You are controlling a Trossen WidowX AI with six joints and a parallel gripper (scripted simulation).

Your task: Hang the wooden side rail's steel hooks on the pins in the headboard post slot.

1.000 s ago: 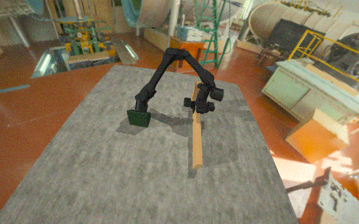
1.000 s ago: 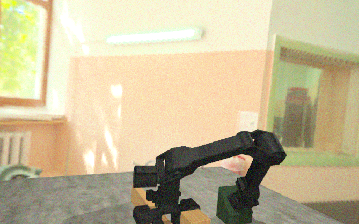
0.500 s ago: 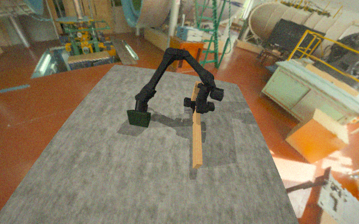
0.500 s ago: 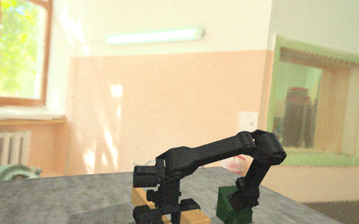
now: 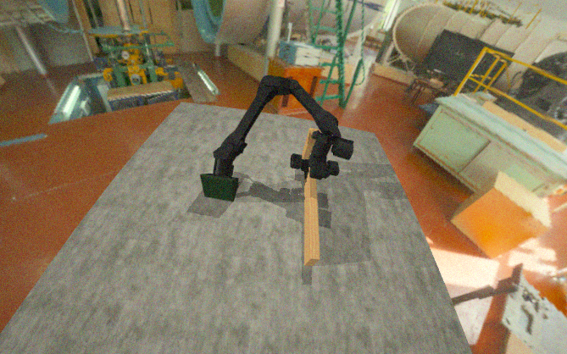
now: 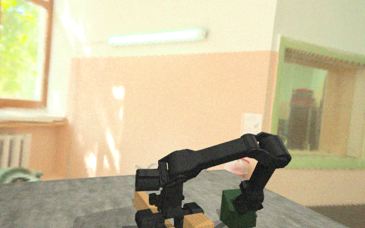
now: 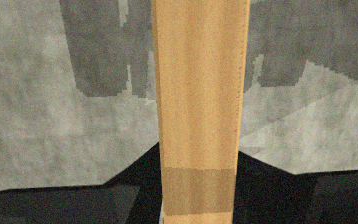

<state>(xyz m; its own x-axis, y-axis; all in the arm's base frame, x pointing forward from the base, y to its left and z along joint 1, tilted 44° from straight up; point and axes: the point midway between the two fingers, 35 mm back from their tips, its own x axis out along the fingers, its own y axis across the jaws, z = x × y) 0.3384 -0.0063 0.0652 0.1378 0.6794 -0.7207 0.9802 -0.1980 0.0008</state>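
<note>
Right now my gripper tip is 140 mm to the right of the headboard post, 40 mm below it and 20 mm short of it.
</note>
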